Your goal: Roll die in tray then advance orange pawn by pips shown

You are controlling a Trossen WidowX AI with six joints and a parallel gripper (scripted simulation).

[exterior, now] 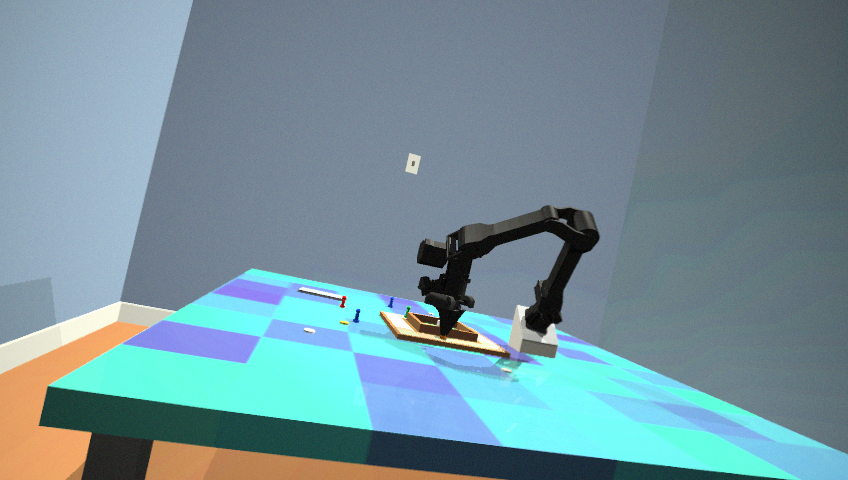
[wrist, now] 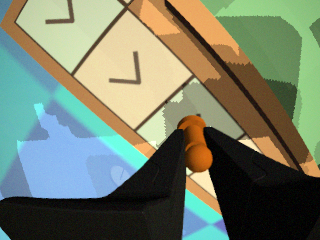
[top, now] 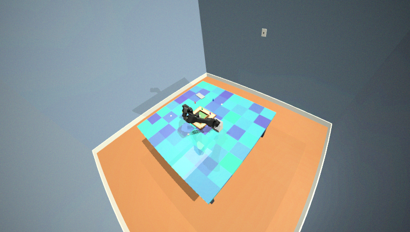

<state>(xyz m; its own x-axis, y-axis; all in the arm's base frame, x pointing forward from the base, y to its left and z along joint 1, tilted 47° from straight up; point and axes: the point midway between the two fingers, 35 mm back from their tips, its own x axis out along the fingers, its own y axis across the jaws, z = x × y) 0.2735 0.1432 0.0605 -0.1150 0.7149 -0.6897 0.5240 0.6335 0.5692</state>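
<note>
Now: the die 100 mm to the right of my gripper tip and 10 mm behind it. Round my gripper tip: green felt tray: 110 mm to the right, 10 mm below, 10 mm behind; green pawn: 210 mm to the right, 70 mm ahead, 10 mm above; orange pawn: 10 mm above.
</note>
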